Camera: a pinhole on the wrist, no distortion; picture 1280 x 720 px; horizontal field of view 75.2 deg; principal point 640.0 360.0 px. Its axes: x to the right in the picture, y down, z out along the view. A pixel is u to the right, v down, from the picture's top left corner.
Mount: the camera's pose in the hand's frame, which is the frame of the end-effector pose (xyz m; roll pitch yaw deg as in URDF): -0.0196 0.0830 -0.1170 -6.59 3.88 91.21
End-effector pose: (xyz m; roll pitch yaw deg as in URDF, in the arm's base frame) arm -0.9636 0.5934 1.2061 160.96 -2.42 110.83
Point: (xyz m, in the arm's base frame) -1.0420 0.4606 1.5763
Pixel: behind the camera
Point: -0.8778 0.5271 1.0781
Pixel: 362.3 525.4
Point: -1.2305 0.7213 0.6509
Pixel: outside the picture
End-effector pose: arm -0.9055 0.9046 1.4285 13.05 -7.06 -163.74
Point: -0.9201 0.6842 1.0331
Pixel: behind the camera
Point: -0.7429 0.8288 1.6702
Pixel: 801.8 459.9
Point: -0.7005 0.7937 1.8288
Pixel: 869.8 416.6
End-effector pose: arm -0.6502 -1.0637 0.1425 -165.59 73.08 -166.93
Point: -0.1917 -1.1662 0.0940
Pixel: 326.1 354.4
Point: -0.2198 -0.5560 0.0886
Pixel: 1228.8 375.9
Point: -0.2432 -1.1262 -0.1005
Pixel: 391.1 53.2
